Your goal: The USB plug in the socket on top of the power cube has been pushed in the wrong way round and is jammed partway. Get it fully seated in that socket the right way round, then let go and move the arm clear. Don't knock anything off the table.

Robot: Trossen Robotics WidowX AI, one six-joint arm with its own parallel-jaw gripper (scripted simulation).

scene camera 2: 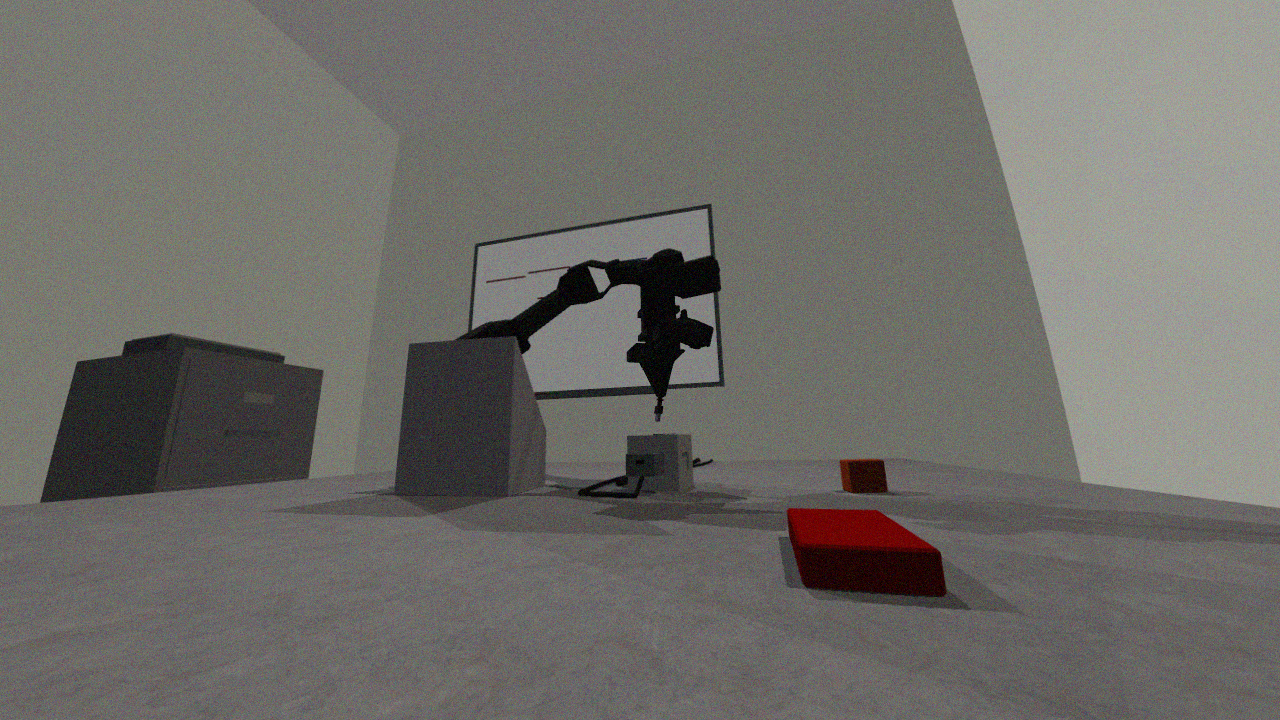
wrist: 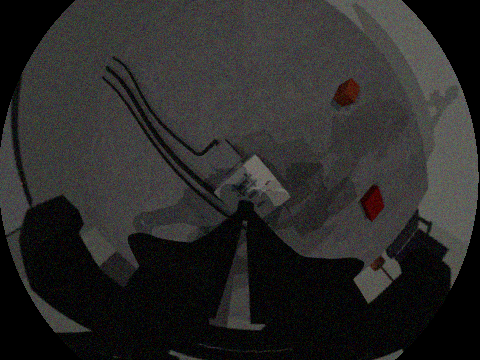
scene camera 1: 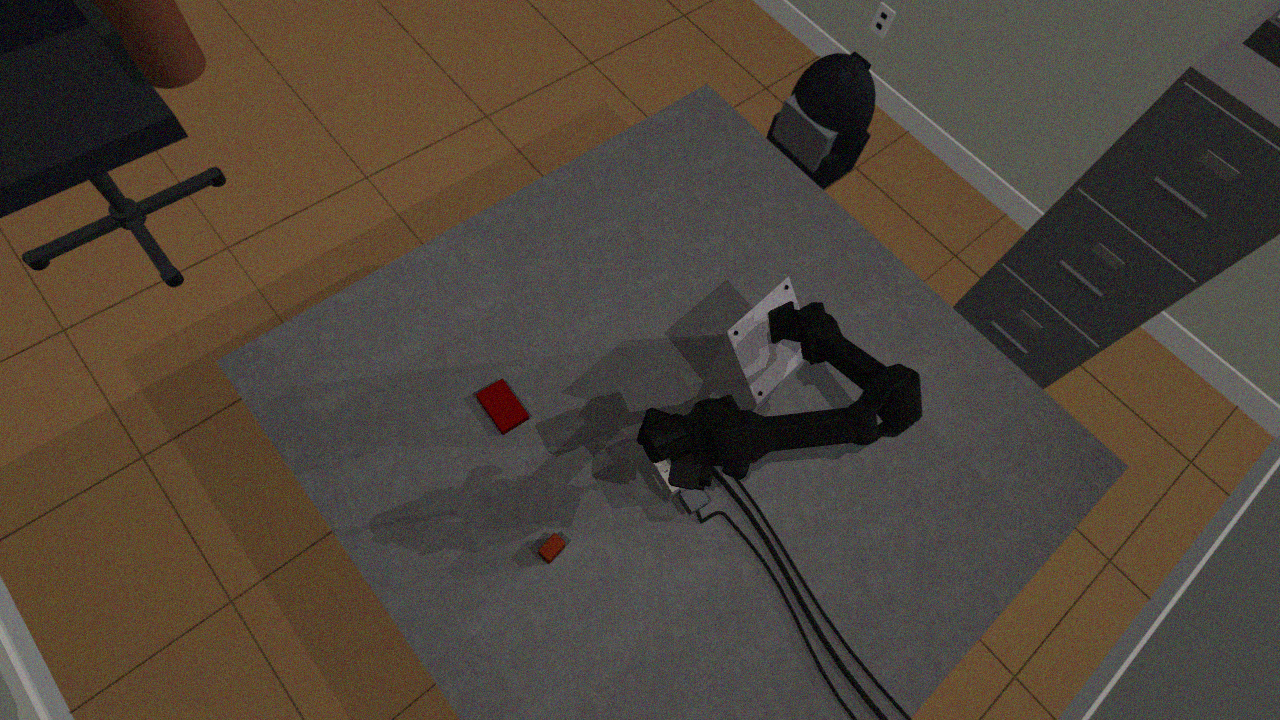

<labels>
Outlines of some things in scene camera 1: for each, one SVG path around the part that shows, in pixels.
My gripper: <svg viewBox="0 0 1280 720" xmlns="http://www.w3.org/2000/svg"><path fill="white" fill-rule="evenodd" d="M750 463L736 467L723 467L722 472L725 475L740 480L747 475ZM669 458L671 460L668 482L671 486L704 491L705 486L711 486L713 478L712 466L695 463L692 452L686 450ZM670 414L651 407L646 411L641 428L666 418Z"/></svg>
A flat red block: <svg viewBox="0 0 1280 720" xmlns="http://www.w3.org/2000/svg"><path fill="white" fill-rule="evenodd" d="M500 379L478 392L476 396L499 431L504 435L527 421L529 415L505 381Z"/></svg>
</labels>
